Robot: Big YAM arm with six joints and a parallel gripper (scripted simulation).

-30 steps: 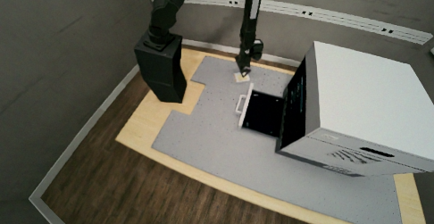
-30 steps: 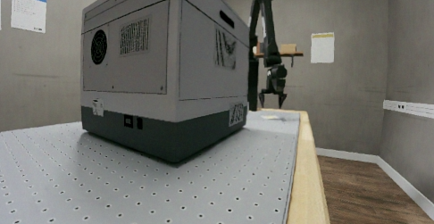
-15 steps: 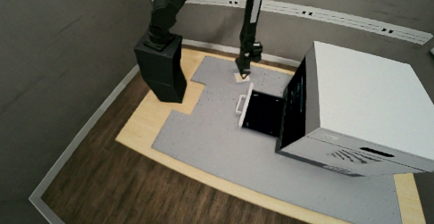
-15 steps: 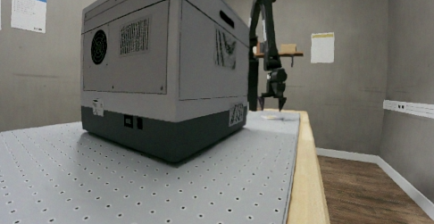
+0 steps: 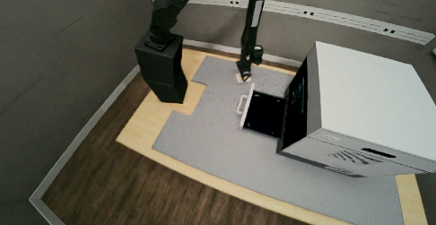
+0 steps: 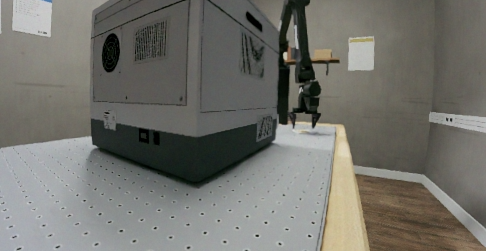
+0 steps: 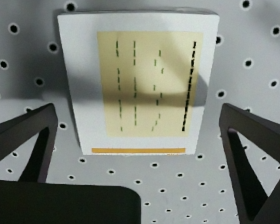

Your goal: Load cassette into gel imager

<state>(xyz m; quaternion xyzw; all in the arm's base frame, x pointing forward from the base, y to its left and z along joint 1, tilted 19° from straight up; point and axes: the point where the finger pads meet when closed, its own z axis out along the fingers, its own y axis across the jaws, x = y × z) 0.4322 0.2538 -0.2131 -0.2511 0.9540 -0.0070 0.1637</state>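
Now: the cassette FINISHED 20 mm below my hand. The rest, counted from my hand: drawer 200 mm ahead, 240 mm to the right, 20 mm above.
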